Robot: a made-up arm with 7 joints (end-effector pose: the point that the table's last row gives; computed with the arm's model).
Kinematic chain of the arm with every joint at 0, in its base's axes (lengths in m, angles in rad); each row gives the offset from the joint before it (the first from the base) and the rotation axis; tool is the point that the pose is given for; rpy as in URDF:
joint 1: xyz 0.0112 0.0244 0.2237 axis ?
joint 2: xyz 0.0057 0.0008 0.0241 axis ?
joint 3: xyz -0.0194 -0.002 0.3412 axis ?
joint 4: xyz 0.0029 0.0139 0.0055 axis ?
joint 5: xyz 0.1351 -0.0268 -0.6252 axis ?
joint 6: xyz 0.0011 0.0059 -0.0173 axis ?
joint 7: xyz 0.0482 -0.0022 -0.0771 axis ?
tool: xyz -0.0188 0.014 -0.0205 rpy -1.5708 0 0
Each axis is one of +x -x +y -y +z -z.
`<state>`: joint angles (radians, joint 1 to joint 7).
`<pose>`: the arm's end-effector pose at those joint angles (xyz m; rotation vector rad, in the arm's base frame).
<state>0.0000 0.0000 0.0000 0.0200 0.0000 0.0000 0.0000</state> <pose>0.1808 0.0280 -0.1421 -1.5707 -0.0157 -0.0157</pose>
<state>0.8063 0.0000 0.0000 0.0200 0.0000 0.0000 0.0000</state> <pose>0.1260 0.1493 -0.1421 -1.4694 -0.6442 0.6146</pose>
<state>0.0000 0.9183 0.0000 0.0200 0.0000 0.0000 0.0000</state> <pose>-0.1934 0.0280 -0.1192 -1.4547 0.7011 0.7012</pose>
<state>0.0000 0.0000 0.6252 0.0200 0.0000 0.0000 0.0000</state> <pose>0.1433 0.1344 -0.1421 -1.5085 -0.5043 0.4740</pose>
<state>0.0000 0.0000 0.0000 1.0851 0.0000 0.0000 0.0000</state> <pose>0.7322 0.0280 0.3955 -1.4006 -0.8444 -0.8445</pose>
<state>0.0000 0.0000 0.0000 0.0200 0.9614 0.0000 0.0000</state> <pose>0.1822 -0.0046 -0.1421 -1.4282 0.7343 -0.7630</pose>
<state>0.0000 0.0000 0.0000 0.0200 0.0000 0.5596 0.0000</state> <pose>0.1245 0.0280 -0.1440 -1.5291 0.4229 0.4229</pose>
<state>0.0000 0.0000 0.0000 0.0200 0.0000 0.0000 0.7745</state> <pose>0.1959 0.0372 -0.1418 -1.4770 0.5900 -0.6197</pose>
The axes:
joint 1: +z
joint 2: +y
joint 3: +z
joint 4: -y
joint 5: -z
joint 6: +y
joint 7: -z

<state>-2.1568 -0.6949 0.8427 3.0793 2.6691 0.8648 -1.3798</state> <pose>0.3754 0.7219 1.0041 -0.4269 -2.6720 -0.2286</pose>
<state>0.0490 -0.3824 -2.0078 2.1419 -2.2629 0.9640 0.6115</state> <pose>-0.5740 -0.4620 0.9375 1.7219 -1.4977 0.2370</pose>
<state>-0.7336 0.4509 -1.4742 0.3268 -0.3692 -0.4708 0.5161</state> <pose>-0.3084 -0.2487 -0.0154 -1.7079 1.6075 -1.9003</pose>
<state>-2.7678 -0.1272 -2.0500 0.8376 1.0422 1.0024 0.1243</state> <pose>0.0288 0.6488 0.1684 -0.9624 0.1711 1.0310</pose>
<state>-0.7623 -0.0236 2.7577 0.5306 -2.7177 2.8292 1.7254</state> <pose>-0.1307 0.4904 0.1991 0.0033 -1.8533 -2.2025</pose>
